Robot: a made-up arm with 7 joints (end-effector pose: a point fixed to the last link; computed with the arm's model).
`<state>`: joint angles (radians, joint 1 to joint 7).
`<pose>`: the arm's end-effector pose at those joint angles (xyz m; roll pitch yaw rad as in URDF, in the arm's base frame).
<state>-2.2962 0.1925 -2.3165 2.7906 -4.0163 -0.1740 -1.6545</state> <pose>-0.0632 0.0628 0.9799 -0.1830 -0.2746 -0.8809</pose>
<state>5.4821 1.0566 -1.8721 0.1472 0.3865 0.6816 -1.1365</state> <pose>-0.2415 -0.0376 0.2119 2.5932 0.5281 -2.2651</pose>
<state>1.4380 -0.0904 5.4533 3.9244 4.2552 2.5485 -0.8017</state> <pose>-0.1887 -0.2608 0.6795 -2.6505 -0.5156 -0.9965</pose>
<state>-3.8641 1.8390 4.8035 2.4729 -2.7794 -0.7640 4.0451</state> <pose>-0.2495 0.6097 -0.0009 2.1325 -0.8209 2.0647</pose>
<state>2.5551 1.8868 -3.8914 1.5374 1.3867 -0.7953 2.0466</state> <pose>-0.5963 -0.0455 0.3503 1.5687 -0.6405 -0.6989</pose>
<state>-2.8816 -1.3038 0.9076 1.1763 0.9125 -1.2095 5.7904</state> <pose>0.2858 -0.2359 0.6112 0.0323 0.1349 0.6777</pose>
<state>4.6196 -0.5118 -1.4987 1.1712 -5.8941 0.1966 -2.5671</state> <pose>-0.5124 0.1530 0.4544 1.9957 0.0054 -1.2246</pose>
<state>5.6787 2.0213 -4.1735 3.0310 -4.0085 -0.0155 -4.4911</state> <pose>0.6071 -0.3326 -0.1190 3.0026 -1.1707 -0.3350</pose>
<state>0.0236 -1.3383 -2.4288 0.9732 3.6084 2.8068 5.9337</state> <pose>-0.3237 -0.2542 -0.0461 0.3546 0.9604 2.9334</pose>
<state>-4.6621 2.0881 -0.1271 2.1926 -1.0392 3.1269 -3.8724</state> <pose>0.0647 0.3462 -0.2817 -0.1264 -0.0729 2.0038</pose>
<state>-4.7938 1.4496 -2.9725 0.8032 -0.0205 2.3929 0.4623</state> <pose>0.0539 0.0239 0.5408 2.9149 0.0409 -2.1245</pose>
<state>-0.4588 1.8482 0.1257 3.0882 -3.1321 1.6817 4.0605</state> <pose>0.6620 -0.3388 0.0904 -0.2553 -0.0298 -2.7009</pose>
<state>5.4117 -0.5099 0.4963 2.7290 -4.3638 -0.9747 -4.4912</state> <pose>-0.1134 0.1382 0.9024 0.7333 -0.1101 0.0831</pose>
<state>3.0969 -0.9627 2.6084 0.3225 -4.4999 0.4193 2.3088</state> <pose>0.0488 -0.1629 -0.0218 -2.7477 -0.1856 1.5680</pose>
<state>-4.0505 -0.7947 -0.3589 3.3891 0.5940 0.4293 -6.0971</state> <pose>0.3555 -0.5270 0.6358 0.4025 0.4948 -0.4879</pose>
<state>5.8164 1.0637 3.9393 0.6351 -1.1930 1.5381 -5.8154</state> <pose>-0.2215 -0.1309 0.4854 1.2461 -0.4077 -2.9939</pose>
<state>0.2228 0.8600 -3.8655 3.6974 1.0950 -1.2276 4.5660</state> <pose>0.5706 0.0293 0.4128 -2.4387 0.4379 -1.4338</pose>
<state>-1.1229 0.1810 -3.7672 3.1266 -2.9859 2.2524 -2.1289</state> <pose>0.0480 -0.2204 0.8904 2.5192 0.4420 0.4314</pose>
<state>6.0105 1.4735 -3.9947 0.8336 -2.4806 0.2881 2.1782</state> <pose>0.1106 0.2978 0.5276 -1.0410 -0.7014 -0.0372</pose>
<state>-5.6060 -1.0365 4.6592 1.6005 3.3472 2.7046 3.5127</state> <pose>-0.1004 -0.5799 0.4397 -1.3622 0.6492 1.1697</pose>
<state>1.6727 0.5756 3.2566 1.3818 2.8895 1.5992 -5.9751</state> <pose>0.0967 -0.2007 0.8218 -0.4296 -0.2956 -1.0321</pose>
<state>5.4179 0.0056 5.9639 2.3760 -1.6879 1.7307 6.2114</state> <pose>0.0377 -0.2918 0.9071 1.6141 -0.7341 -1.4086</pose>
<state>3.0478 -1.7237 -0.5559 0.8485 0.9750 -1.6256 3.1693</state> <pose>0.2646 0.2221 0.4795 1.9089 -0.8291 2.3400</pose>
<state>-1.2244 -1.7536 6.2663 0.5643 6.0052 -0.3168 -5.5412</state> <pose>-0.0280 0.1156 0.6232 -0.2006 -0.4853 2.4744</pose>
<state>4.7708 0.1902 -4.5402 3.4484 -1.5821 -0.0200 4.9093</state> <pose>-0.1573 -0.1181 0.9319 0.1118 -0.3603 0.3633</pose>
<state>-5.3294 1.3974 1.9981 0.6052 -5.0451 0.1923 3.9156</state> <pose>-0.3199 0.2012 0.3498 0.1359 -1.3432 0.4064</pose>
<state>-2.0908 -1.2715 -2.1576 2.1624 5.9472 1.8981 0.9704</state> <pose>0.0277 0.6734 0.1552 2.9940 0.8636 0.8314</pose>
